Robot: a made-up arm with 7 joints. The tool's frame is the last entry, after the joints. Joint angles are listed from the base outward. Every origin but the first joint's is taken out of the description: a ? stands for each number. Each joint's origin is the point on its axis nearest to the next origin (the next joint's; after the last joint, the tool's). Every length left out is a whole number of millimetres.
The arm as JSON. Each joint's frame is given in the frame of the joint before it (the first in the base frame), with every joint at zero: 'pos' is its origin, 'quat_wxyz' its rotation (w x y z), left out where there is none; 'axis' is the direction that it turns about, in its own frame. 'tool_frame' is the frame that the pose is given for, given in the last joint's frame.
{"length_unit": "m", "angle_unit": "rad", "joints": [
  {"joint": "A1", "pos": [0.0, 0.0, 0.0], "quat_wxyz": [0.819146, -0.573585, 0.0, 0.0], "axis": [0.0, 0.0, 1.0]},
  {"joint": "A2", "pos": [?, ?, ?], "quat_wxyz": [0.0, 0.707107, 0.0, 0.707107], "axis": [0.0, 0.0, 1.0]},
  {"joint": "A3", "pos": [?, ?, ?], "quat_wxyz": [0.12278, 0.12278, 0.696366, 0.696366], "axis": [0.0, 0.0, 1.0]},
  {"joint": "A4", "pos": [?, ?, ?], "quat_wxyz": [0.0, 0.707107, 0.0, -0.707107], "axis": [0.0, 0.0, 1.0]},
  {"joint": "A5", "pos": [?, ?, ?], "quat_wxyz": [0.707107, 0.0, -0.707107, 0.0], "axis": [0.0, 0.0, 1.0]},
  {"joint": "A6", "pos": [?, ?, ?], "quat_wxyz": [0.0, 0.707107, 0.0, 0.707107], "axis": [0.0, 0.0, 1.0]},
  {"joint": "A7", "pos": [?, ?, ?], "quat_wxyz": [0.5, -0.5, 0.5, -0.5], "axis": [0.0, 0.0, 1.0]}
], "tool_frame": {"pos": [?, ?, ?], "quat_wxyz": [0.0, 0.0, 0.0, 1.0]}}
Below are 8 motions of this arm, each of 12 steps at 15 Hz.
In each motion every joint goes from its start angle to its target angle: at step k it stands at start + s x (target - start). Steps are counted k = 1, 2, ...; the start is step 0. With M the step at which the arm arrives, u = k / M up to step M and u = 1 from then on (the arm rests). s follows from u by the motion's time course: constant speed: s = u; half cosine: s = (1 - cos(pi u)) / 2; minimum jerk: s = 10 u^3 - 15 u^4 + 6 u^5.
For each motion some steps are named. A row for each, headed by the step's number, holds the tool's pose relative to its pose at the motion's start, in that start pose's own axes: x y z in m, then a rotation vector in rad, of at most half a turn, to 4 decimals.
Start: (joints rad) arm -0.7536 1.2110 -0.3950 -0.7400 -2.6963 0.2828 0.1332
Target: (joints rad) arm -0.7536 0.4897 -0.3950 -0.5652 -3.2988 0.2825 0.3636
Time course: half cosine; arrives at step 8
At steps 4, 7, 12:
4: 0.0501 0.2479 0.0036 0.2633 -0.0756 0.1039
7: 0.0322 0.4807 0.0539 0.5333 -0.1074 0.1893
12: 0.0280 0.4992 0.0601 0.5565 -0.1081 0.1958

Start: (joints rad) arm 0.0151 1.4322 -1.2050 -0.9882 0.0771 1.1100 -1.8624
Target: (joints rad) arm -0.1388 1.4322 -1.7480 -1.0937 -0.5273 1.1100 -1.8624
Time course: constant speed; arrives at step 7
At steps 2, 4, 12:
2: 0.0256 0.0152 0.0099 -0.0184 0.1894 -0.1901
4: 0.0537 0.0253 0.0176 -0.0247 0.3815 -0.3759
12: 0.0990 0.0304 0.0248 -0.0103 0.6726 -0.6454

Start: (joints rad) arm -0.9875 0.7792 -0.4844 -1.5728 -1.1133 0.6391 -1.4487
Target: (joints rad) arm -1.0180 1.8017 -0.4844 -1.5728 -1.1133 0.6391 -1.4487
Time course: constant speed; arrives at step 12
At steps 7, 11, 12:
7: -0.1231 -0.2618 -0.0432 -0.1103 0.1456 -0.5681
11: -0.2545 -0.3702 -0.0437 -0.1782 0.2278 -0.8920
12: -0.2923 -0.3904 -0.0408 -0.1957 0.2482 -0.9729

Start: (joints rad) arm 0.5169 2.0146 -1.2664 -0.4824 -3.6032 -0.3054 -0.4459
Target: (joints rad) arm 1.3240 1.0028 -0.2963 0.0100 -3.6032 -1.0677 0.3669
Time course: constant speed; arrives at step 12
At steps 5, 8, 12:
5: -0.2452 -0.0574 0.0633 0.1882 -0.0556 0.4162
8: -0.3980 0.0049 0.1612 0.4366 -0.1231 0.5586
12: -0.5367 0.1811 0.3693 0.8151 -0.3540 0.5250

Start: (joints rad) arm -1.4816 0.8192 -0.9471 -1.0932 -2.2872 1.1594 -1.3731
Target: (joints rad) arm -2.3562 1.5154 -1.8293 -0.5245 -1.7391 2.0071 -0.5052
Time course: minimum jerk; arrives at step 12
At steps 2, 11, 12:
2: 0.0175 -0.0087 -0.0045 -0.0130 0.0145 0.0040
11: 0.3687 -0.5985 -0.0477 -0.3907 0.4968 -0.2782
12: 0.3689 -0.6026 -0.0467 -0.3918 0.5001 -0.2812

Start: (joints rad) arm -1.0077 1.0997 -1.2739 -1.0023 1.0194 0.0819 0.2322
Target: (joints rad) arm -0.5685 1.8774 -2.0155 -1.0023 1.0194 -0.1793 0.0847
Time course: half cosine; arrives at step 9
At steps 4, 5, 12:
4: -0.2127 0.1503 0.1711 0.1575 0.3963 -0.2432
5: -0.2755 0.2035 0.2794 0.1999 0.5804 -0.3341
12: -0.3271 0.2889 0.5920 0.2549 1.0469 -0.5091

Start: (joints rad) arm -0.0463 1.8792 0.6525 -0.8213 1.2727 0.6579 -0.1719
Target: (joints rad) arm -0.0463 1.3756 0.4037 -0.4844 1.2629 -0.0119 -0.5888
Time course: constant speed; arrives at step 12
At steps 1, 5, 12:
1: -0.0378 0.0116 -0.0142 0.0268 0.0014 -0.0040
5: -0.1975 0.0440 -0.0527 0.1427 0.0242 -0.0467
12: -0.4860 0.0457 -0.0474 0.3383 0.1258 -0.2264

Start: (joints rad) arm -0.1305 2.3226 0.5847 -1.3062 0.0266 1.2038 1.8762
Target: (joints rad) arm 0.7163 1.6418 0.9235 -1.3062 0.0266 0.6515 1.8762
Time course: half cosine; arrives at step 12
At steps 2, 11, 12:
2: -0.0358 0.0172 -0.0028 -0.0106 0.0586 -0.0236
11: -0.2920 0.4432 0.0359 0.0738 0.6447 -0.2981
12: -0.2911 0.4527 0.0373 0.0781 0.6509 -0.3033

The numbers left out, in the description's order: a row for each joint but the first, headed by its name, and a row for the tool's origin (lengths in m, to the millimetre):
A2: 0.0 0.0 0.0
A3: -0.139 -0.382 0.0
A4: 0.0 0.046 0.0
A5: 0.383 0.046 0.0
A6: 0.0 0.0 0.0
A7: 0.0 0.0 0.0
tool: 0.0 0.0 0.0

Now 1 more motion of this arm.
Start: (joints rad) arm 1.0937 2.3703 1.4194 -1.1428 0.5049 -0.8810 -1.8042
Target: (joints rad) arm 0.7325 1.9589 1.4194 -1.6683 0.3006 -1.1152 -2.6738
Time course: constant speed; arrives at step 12
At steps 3, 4, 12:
3: -0.0495 0.0262 0.0172 0.1100 0.0477 -0.2918
4: -0.0645 0.0363 0.0234 0.1446 0.0682 -0.3899
12: -0.1562 0.1364 0.0797 0.3800 0.3133 -1.1835

